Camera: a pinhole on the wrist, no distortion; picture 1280 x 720 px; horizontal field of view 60.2 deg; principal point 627.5 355.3 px. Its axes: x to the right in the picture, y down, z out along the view. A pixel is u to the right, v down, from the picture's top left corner.
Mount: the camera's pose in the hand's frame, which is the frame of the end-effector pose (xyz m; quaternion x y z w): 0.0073 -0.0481 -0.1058 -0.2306 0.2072 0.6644 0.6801
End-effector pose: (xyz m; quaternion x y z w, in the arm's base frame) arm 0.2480 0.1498 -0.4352 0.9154 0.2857 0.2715 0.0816
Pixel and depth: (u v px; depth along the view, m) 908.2 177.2 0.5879
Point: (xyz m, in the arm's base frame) 0.6666 -0.1403 -0.5054
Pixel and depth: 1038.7 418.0 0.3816
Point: 0.4386 -0.1007 -0.4541
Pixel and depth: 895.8 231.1 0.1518
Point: 0.2947 0.1037 -0.4002
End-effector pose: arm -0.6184 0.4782 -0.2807 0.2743 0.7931 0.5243 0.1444
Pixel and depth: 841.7 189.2 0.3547
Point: -0.5273 0.6817 -0.1391
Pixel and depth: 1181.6 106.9 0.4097
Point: -0.5384 0.7229 0.0073
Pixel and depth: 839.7 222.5 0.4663
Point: -0.4641 0.7655 -0.0957
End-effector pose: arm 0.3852 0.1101 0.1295 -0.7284 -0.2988 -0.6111 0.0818
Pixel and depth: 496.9 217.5 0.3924
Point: 0.6684 0.1245 0.1499
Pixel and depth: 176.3 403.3 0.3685
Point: 0.6444 0.1998 0.0530
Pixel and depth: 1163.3 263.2 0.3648
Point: 0.6257 -0.0869 0.2172
